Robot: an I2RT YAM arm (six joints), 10 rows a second.
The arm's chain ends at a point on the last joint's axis. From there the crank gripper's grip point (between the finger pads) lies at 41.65 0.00 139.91 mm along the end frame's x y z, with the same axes.
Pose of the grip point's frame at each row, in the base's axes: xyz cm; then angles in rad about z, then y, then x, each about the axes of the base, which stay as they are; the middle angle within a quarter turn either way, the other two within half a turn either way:
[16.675, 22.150, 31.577, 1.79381, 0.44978, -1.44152]
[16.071, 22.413, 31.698, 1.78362, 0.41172, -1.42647]
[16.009, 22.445, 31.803, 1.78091, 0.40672, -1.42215]
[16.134, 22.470, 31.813, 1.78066, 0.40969, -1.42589]
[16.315, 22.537, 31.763, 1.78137, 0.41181, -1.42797]
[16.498, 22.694, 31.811, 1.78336, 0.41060, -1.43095]
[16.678, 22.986, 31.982, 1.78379, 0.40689, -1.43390]
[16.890, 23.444, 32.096, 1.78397, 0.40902, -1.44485]
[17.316, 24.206, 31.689, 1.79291, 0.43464, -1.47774]
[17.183, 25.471, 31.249, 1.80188, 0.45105, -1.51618]
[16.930, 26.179, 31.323, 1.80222, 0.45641, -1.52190]
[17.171, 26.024, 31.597, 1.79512, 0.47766, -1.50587]
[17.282, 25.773, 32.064, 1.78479, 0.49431, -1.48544]
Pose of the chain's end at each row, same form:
[11.422, 8.735, 33.929, 1.79381, 0.44978, -1.44152]
[11.278, 8.791, 33.832, 1.78362, 0.41172, -1.42647]
[11.272, 8.794, 33.878, 1.78091, 0.40672, -1.42215]
[11.357, 8.841, 33.941, 1.78066, 0.40969, -1.42589]
[11.513, 8.922, 33.920, 1.78137, 0.41181, -1.42797]
[11.719, 9.076, 34.006, 1.78336, 0.41060, -1.43095]
[11.950, 9.357, 34.214, 1.78379, 0.40689, -1.43390]
[12.134, 9.850, 34.478, 1.78397, 0.40902, -1.44485]
[12.257, 10.809, 34.519, 1.79291, 0.43464, -1.47774]
[11.943, 12.261, 34.587, 1.80188, 0.45105, -1.51618]
[11.621, 13.016, 34.738, 1.80222, 0.45641, -1.52190]
[11.562, 12.937, 34.815, 1.79512, 0.47766, -1.50587]
[11.423, 12.737, 35.033, 1.78479, 0.49431, -1.48544]

